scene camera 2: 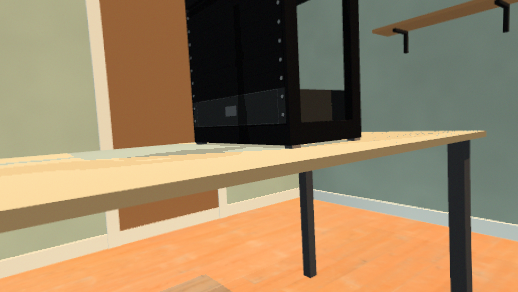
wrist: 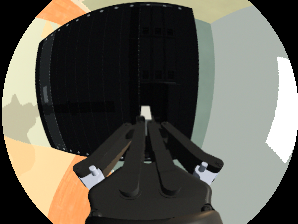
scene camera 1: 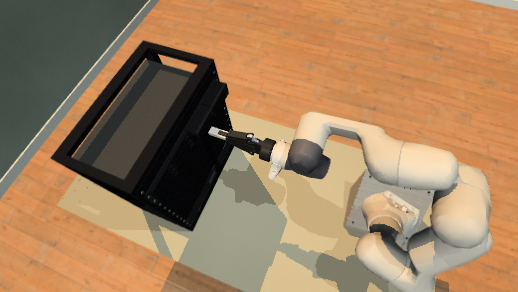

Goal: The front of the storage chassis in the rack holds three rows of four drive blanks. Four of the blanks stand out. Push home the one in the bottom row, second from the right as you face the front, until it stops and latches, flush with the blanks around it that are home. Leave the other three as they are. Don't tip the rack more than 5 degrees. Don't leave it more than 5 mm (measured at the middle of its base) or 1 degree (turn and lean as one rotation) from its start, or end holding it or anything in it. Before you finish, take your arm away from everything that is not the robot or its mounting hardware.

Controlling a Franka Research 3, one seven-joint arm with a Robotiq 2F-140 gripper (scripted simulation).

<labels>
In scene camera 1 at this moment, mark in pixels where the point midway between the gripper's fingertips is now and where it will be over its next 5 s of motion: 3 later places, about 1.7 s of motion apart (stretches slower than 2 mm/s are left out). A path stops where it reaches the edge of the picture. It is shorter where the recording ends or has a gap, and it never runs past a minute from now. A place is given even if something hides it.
My gripper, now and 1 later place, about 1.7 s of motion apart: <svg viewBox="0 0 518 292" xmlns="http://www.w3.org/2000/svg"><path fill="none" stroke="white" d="M210 130L251 144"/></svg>
</labels>
